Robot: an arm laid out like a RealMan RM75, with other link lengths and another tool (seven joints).
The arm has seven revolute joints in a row. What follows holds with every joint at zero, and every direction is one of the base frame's. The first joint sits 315.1 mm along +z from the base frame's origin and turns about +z. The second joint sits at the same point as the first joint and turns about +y. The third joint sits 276.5 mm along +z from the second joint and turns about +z. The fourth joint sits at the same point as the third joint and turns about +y. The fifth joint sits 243.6 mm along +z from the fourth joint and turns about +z. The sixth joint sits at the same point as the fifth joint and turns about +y. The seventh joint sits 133.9 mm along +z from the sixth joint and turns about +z. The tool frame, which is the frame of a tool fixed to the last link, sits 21 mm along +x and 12 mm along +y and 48 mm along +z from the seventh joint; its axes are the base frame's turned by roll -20.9, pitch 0 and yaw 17.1 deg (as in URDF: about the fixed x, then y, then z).
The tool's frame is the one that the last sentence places.
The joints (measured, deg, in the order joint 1, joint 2, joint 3, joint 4, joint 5, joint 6, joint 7), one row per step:
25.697, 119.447, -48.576, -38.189, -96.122, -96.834, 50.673
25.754, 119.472, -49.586, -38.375, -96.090, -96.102, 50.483
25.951, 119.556, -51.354, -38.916, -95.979, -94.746, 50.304
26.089, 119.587, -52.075, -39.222, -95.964, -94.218, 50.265
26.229, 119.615, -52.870, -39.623, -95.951, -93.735, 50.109
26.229, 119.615, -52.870, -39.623, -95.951, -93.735, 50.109
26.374, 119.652, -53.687, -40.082, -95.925, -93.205, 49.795
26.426, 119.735, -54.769, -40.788, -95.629, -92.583, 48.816
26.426, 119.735, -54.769, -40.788, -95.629, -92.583, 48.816
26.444, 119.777, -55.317, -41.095, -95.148, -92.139, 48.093
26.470, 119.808, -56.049, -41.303, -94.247, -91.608, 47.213
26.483, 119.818, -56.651, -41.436, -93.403, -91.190, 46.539
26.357, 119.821, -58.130, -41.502, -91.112, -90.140, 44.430
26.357, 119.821, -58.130, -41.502, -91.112, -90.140, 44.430
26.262, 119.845, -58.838, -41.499, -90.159, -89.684, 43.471
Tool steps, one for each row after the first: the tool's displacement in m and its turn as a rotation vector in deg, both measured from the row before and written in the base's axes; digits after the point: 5 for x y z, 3 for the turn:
-0.00058, 0.00093, -0.00282, -0.127, -0.800, 0.317
-0.00222, 0.00262, -0.00450, -0.107, -1.389, 0.656
-0.00141, 0.00138, -0.00161, -0.034, -0.601, 0.386
-0.00174, 0.00138, -0.00154, 0.015, -0.676, 0.614
0.00000, 0.00000, 0.00000, 0.000, 0.000, 0.000
-0.00192, 0.00167, -0.00149, 0.165, -0.742, 0.768
-0.00276, 0.00209, -0.00147, 0.685, -0.859, 1.430
0.00000, 0.00000, 0.00000, 0.000, 0.000, 0.000
-0.00181, 0.00182, -0.00036, 0.701, -0.240, 0.762
-0.00263, 0.00218, -0.00046, 0.861, 0.001, 0.832
-0.00224, 0.00175, -0.00021, 0.699, 0.113, 0.610
-0.00423, 0.00356, -0.00072, 1.947, 0.399, 1.425
0.00000, 0.00000, 0.00000, 0.000, 0.000, 0.000
-0.00157, 0.00104, -0.00083, 0.767, 0.128, 0.601

